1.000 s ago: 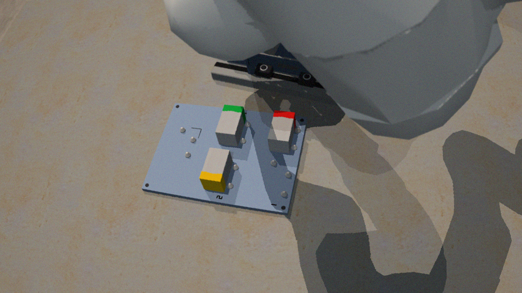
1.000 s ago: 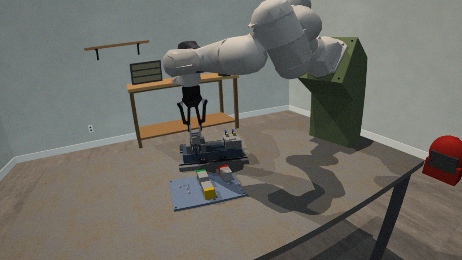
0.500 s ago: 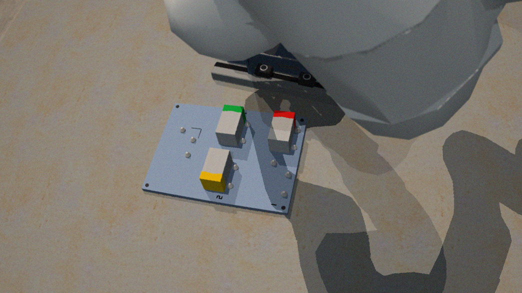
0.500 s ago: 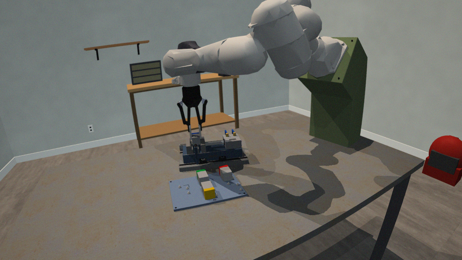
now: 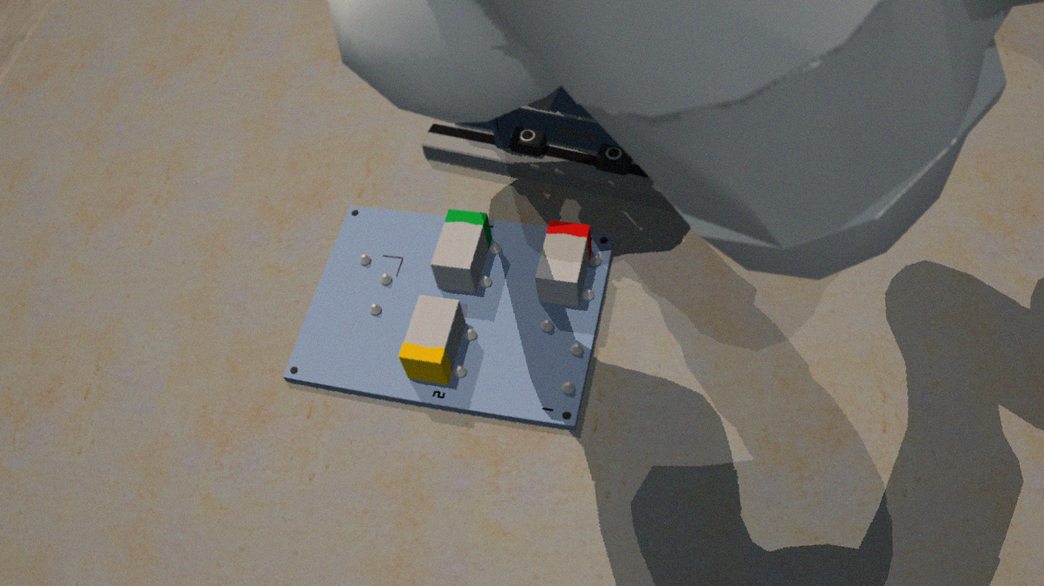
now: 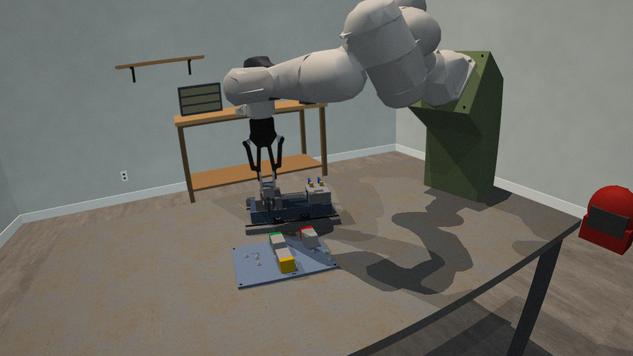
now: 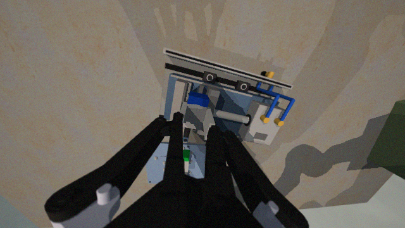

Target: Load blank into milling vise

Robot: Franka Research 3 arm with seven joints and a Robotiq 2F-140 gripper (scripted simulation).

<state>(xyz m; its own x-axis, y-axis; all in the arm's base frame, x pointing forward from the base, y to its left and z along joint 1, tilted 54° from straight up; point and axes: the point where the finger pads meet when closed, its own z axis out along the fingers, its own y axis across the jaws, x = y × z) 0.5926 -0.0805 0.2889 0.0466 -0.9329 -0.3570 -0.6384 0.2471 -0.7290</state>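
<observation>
My gripper is now 4 cm above the blue-ended blank. From my hand the other things lie so: fixed jaw (3 cm ahead, 1 cm to the left, 6 cm below); grey rod (8 cm behind, 6 cm below); work stop (5 cm to the left, 5 cm below).
</observation>
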